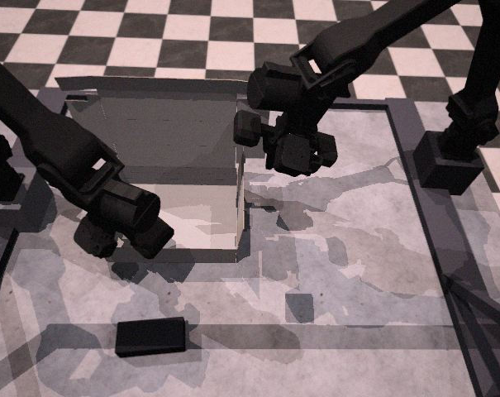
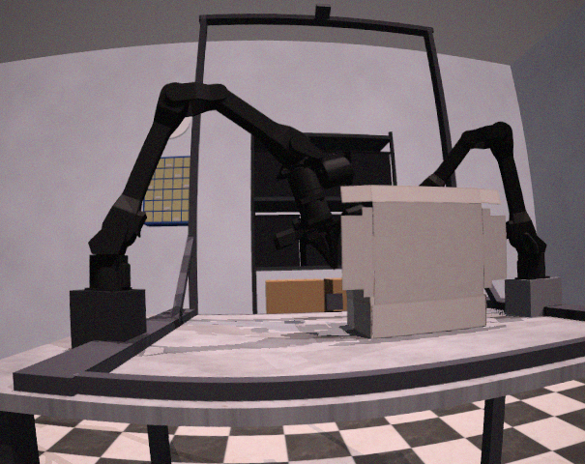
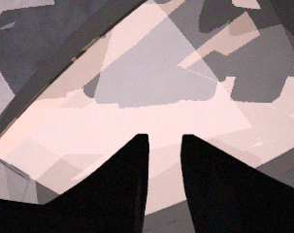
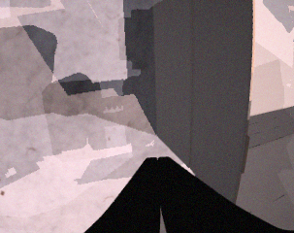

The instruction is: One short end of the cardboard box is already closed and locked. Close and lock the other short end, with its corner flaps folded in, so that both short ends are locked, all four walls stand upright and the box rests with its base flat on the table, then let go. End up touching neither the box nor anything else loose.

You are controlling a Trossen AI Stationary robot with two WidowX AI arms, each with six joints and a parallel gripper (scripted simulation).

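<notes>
My left gripper is now 18 cm past the black block, 8 cm above it and 1 cm to the left of it.
</notes>
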